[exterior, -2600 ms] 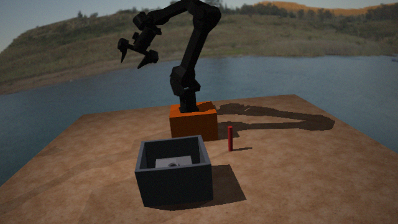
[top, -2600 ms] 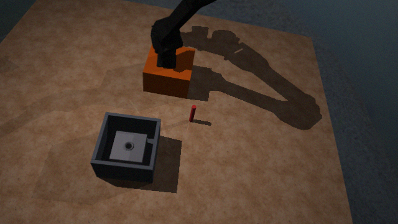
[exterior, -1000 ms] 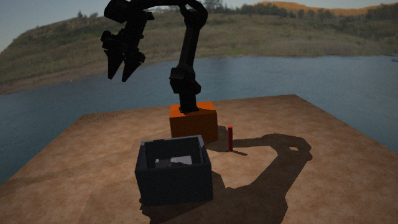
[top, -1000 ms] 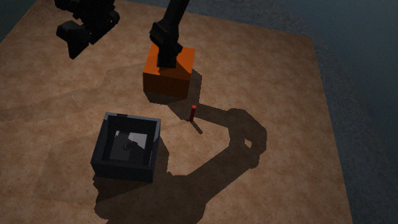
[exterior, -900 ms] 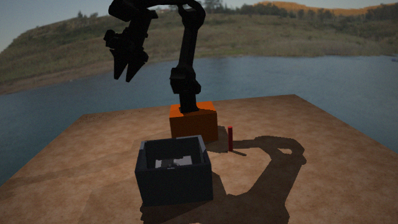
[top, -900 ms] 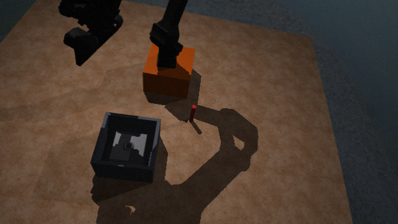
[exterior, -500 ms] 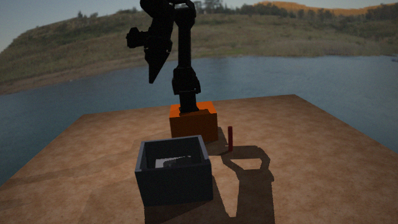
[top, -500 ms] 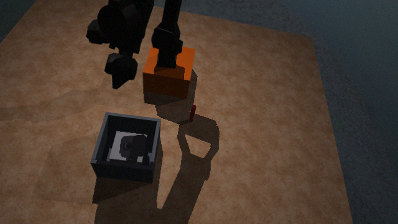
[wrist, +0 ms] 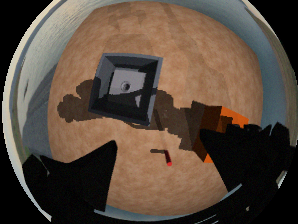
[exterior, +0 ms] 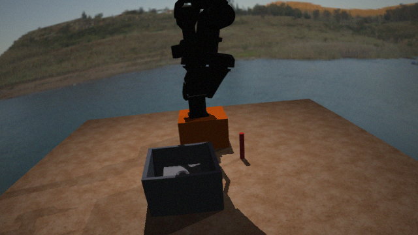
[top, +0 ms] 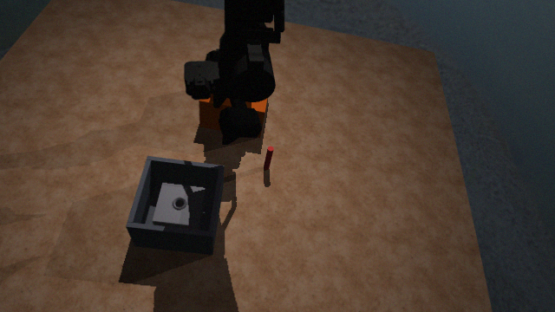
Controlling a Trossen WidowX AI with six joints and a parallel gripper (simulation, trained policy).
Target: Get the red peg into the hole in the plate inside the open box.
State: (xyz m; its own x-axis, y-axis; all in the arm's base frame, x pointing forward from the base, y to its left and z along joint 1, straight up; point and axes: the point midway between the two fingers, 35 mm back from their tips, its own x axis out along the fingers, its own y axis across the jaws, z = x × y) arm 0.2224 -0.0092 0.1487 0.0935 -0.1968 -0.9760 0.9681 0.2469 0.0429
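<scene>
The red peg lies 17 cm below my gripper tip, 11 cm to the left of it and 5 cm behind it. Also, from my gripper tip: grey plate (17 cm below, 9 cm ahead, 7 cm to the right); then dark grey box (19 cm below, 9 cm ahead, 7 cm to the right).
</scene>
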